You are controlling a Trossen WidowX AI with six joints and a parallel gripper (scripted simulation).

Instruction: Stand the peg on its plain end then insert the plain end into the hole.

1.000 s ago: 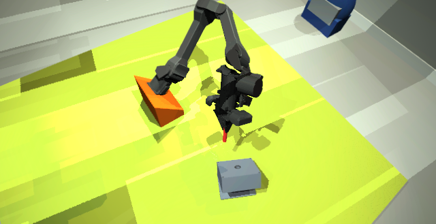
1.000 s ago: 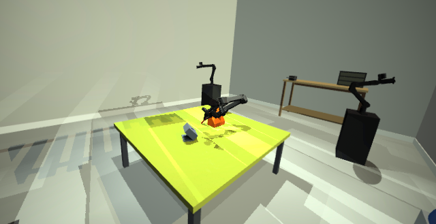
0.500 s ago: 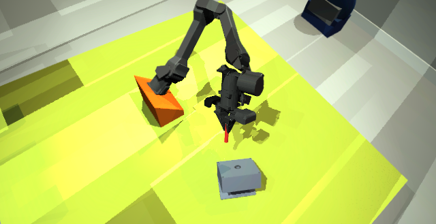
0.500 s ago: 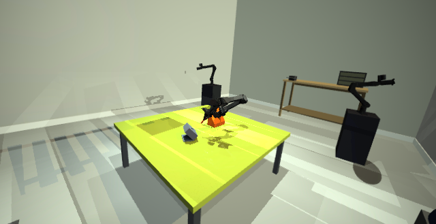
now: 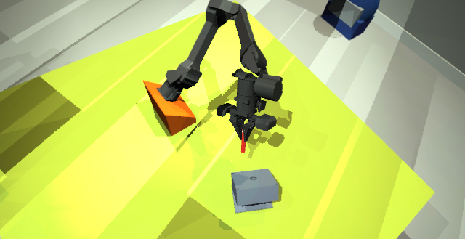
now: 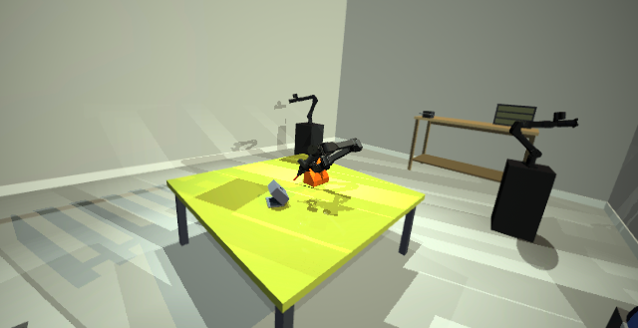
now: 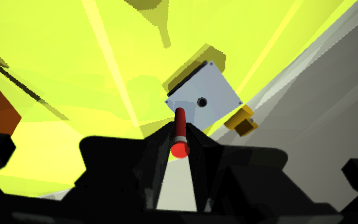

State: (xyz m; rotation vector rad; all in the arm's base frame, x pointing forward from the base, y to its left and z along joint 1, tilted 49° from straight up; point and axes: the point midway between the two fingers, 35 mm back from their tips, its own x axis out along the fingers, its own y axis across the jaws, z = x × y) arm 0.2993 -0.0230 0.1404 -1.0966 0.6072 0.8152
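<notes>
The grey sloped panel is 120 mm ahead of my gripper tip, 50 mm to the right of it and 90 mm below it. Also, from my gripper tip: red peg 10 mm behind, 10 mm to the left, 10 mm above.
</notes>
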